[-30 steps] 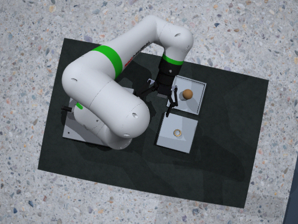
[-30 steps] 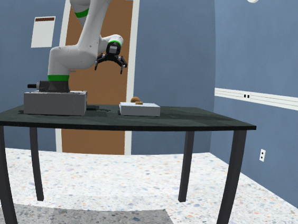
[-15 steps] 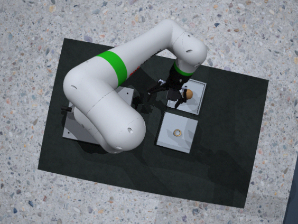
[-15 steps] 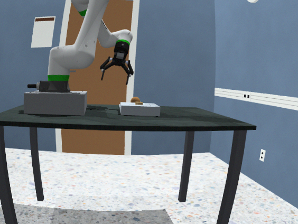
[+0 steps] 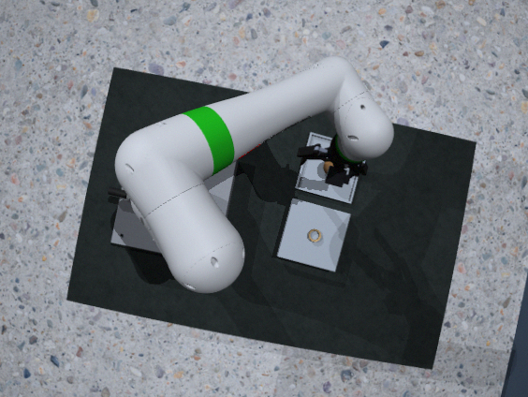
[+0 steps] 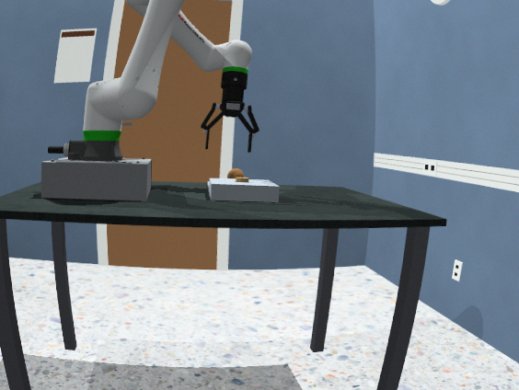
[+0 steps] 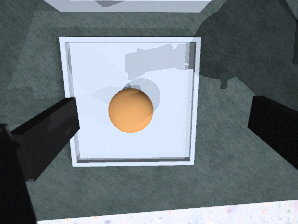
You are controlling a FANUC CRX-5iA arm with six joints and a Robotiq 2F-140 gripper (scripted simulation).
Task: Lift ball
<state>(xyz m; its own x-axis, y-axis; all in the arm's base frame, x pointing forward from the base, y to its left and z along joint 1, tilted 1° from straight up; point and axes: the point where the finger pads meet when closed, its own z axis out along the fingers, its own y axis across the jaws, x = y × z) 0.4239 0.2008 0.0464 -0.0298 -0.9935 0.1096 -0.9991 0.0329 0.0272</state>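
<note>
The ball is 3 cm ahead of my hand, 2 cm to the left of it and 10 cm below it.
</note>
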